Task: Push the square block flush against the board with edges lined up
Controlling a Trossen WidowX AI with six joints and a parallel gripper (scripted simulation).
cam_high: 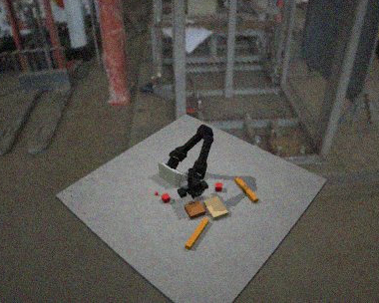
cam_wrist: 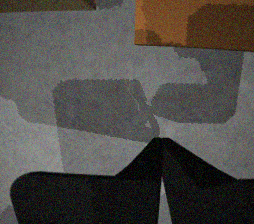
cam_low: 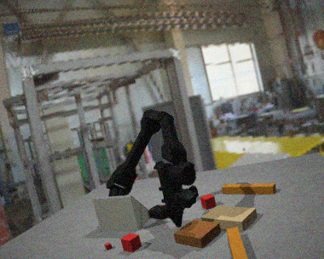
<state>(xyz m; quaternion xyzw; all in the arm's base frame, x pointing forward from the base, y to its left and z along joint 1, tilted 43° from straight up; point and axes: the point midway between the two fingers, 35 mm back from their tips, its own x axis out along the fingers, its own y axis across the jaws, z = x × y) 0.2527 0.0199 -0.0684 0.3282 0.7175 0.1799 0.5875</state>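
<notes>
My gripper tip is 90 mm short of the brown block, 60 mm to the left of it and 10 mm below it. Round my gripper tip: tan block: 160 mm ahead, 40 mm to the left, 10 mm above; red piece: 180 mm behind, 150 mm to the right.
</notes>
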